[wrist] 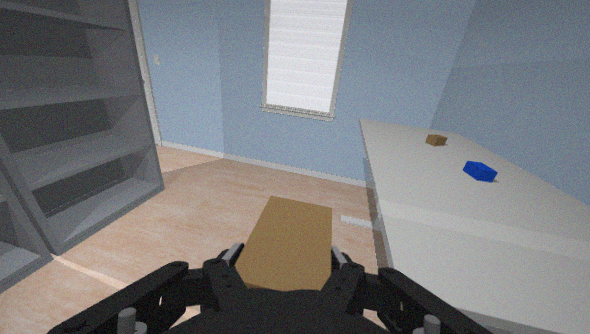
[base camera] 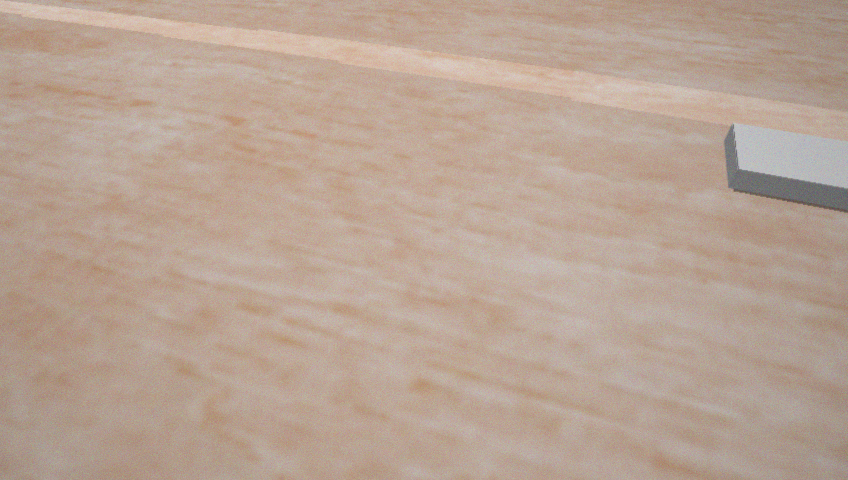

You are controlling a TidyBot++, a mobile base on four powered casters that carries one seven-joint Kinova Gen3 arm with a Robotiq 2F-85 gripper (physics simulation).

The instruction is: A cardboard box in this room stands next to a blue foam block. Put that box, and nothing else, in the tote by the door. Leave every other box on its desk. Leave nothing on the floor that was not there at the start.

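Places are measured from the arm's base along level axes (x left, y back, z up), in metres.
Pixels of known places: gripper, fingertip midpoint: (wrist: 285, 257).
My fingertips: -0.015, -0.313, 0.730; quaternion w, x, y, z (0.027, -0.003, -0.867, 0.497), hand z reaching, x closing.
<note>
Behind a point stands the place of what it marks, as x, y, z.
My gripper (wrist: 285, 257) {-0.015, -0.313, 0.730} is shut on a brown cardboard box (wrist: 292, 240) {-0.019, -0.312, 0.749}, which sits between the two fingertips in the wrist view, with floor showing behind it, left of the desk. A blue foam block (wrist: 480, 171) {-0.773, -0.841, 0.590} lies on the white desk (wrist: 430, 200) {-0.464, -0.677, 0.553} at the right of the wrist view. A smaller-looking brown box (wrist: 436, 140) {-0.880, -1.244, 0.587} stands farther back on the same desk. The gripper does not show in the base camera view. The tote does not show in either view.
A grey shelf unit (wrist: 152, 167) {1.235, -2.020, -0.134} stands at the left of the wrist view. A window (wrist: 306, 55) {-0.214, -2.631, 1.012} is in the blue back wall. A light grey desk foot (base camera: 791, 154) {-0.335, -0.506, -0.372} (wrist: 356, 221) {-0.775, -1.663, -0.371} lies along the floor, at the right of the base camera view.
</note>
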